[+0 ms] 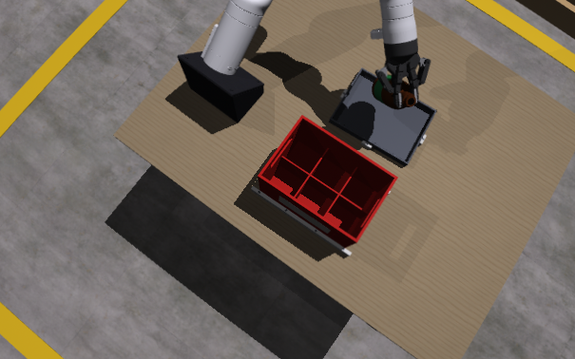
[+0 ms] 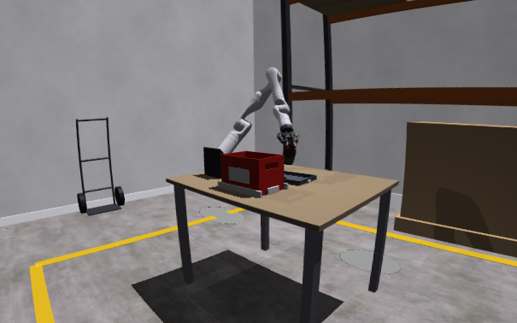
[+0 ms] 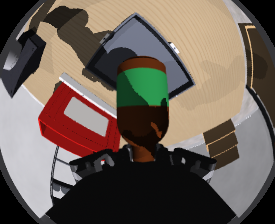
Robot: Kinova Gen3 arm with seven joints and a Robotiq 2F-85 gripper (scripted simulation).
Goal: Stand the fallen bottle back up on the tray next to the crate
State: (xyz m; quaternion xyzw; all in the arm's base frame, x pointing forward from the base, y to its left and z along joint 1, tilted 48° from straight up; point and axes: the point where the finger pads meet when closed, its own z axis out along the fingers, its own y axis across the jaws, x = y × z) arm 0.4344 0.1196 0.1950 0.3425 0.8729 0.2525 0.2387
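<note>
Now: hand 40 mm above the bottle, 30 mm past it and 10 mm to the right of it. Also, from my hand: tray: 190 mm below, 20 mm to the left, 20 mm behind; red crate: 270 mm to the right, 120 mm below, 10 mm behind.
</note>
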